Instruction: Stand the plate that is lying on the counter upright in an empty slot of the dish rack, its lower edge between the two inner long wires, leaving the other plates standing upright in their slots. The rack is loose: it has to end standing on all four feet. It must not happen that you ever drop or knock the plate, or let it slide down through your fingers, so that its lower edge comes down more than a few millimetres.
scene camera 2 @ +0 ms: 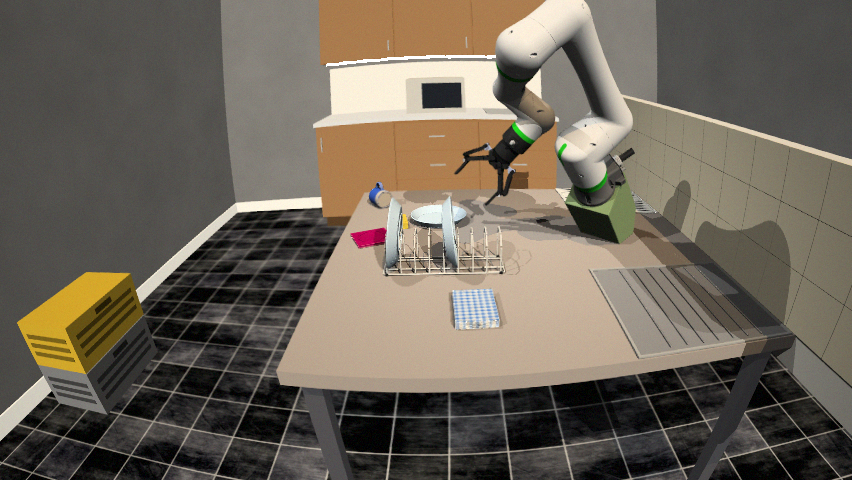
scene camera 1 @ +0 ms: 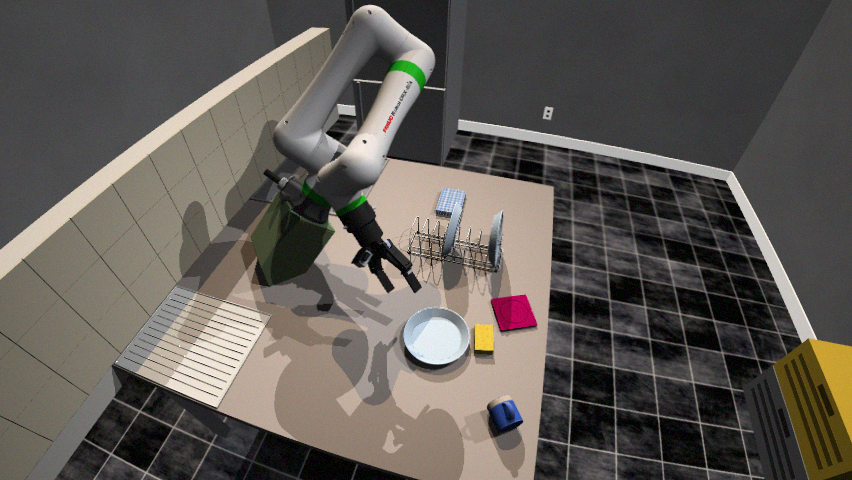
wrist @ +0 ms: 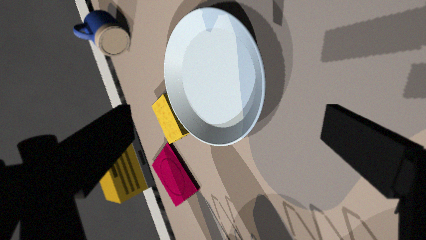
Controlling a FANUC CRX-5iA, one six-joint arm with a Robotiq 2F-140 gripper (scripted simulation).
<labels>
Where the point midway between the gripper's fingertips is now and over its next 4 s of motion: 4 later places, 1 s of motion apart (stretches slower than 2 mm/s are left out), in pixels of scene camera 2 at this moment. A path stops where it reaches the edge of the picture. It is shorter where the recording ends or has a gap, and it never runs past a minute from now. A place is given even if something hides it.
The gripper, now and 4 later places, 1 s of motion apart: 471, 188; 467, 193; 467, 207; 467, 213; 465, 214
</labels>
